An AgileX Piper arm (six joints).
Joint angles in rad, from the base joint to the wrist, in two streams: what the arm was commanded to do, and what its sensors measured. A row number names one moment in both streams.
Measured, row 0:
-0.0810, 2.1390, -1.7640, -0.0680, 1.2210, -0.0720
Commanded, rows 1 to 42:
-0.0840, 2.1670, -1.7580, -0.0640, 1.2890, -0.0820
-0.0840, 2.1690, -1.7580, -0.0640, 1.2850, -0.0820
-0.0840, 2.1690, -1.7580, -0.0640, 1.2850, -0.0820
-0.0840, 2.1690, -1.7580, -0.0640, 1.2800, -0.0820
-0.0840, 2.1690, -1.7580, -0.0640, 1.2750, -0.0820
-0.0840, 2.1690, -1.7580, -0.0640, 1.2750, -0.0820
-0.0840, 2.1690, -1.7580, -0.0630, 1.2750, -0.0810
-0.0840, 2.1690, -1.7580, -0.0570, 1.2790, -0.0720
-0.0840, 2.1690, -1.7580, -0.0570, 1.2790, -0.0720
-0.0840, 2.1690, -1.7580, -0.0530, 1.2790, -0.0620
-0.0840, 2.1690, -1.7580, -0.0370, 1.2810, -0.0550
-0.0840, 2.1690, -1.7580, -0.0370, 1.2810, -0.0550
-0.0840, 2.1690, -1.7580, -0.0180, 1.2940, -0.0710
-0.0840, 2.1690, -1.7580, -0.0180, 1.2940, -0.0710
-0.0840, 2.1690, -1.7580, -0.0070, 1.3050, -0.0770
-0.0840, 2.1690, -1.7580, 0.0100, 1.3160, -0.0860
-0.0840, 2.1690, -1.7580, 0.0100, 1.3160, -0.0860
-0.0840, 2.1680, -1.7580, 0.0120, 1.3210, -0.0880
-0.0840, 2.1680, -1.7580, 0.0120, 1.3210, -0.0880
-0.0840, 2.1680, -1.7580, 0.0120, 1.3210, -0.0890
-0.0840, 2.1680, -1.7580, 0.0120, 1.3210, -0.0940
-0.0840, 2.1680, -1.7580, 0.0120, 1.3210, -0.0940
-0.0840, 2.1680, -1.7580, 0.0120, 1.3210, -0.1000
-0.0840, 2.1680, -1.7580, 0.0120, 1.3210, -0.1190
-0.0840, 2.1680, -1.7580, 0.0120, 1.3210, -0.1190
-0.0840, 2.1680, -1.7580, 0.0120, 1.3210, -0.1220
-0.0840, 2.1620, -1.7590, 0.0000, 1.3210, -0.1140
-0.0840, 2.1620, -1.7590, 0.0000, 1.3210, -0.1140
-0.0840, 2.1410, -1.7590, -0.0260, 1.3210, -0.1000
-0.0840, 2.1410, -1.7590, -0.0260, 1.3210, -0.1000
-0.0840, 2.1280, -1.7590, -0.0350, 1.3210, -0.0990
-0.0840, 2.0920, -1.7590, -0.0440, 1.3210, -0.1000
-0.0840, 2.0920, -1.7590, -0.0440, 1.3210, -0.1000
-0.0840, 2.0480, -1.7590, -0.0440, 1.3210, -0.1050
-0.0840, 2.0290, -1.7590, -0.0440, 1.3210, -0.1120
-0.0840, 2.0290, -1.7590, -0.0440, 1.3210, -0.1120
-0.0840, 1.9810, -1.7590, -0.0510, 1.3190, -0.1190
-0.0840, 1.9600, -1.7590, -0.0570, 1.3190, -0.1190
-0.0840, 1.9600, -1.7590, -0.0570, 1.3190, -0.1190
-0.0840, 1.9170, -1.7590, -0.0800, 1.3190, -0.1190
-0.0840, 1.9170, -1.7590, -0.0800, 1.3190, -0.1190
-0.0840, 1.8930, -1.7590, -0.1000, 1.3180, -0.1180
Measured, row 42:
-0.0810, 1.9510, -1.7640, -0.0560, 1.2210, -0.1110
